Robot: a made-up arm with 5 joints. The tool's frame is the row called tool.
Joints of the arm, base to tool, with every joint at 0 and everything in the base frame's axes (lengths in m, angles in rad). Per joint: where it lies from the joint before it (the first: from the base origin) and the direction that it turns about. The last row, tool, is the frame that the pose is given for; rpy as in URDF.
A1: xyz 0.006 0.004 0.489 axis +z
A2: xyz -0.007 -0.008 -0.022 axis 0 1 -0.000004
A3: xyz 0.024 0.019 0.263 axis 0 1 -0.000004
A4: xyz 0.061 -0.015 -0.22 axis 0 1 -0.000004
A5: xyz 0.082 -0.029 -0.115 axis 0 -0.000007 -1
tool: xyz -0.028 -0.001 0.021 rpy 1.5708 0 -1.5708
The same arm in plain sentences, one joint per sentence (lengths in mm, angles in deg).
The arm has five revolute joints in a row. What follows holds with every joint at zero, and every direction is one of the base frame's.
Joint 1 is mounted 6 mm along +x and 4 mm along +y and 489 mm along +z from the base frame's origin and turns about +z.
Joint 2 is mounted 7 mm along -x and 8 mm along -y and 22 mm along -z from joint 1 and turns about +y.
Joint 3 is mounted 24 mm along +x and 19 mm along +y and 263 mm along +z from joint 2 and turns about +y.
Joint 4 is mounted 61 mm along +x and 15 mm along -y and 220 mm along -z from joint 3 and turns about +y.
Joint 5 is mounted 82 mm along +x and 29 mm along -y and 115 mm along -z from joint 4 and turns about -z.
The tool frame, which is the frame that the pose is given for, is mounted 28 mm along -x and 1 mm along -y and 21 mm along +z from joint 5; its axes are the base frame's turned by roll 90, pitch 0 and yaw -90 deg (as in URDF: about the fixed x, then y, then z).

